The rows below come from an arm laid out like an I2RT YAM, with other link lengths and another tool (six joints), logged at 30 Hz.
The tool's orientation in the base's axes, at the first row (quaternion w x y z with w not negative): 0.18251 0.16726 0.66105 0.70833
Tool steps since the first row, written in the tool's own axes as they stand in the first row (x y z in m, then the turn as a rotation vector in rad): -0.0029 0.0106 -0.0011 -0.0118 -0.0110 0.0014; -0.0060 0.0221 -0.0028 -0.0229 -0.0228 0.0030; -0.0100 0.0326 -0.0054 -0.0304 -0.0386 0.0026; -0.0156 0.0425 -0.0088 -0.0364 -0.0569 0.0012; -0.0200 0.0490 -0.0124 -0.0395 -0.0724 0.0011; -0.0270 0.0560 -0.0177 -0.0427 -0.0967 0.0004; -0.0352 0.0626 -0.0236 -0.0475 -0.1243 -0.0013; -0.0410 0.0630 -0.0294 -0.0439 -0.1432 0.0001; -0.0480 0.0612 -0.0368 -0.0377 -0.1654 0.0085
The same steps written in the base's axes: 0.0016 -0.0030 0.0105 0.0114 -0.0038 -0.0108; 0.0031 -0.0066 0.0219 0.0224 -0.0070 -0.0224; 0.0050 -0.0115 0.0322 0.0294 -0.0100 -0.0382; 0.0079 -0.0177 0.0418 0.0346 -0.0130 -0.0565; 0.0098 -0.0234 0.0481 0.0379 -0.0137 -0.0720; 0.0131 -0.0318 0.0547 0.0413 -0.0144 -0.0962; 0.0173 -0.0413 0.0609 0.0457 -0.0165 -0.1239; 0.0196 -0.0491 0.0610 0.0439 -0.0125 -0.1426; 0.0222 -0.0589 0.0587 0.0433 -0.0008 -0.1642
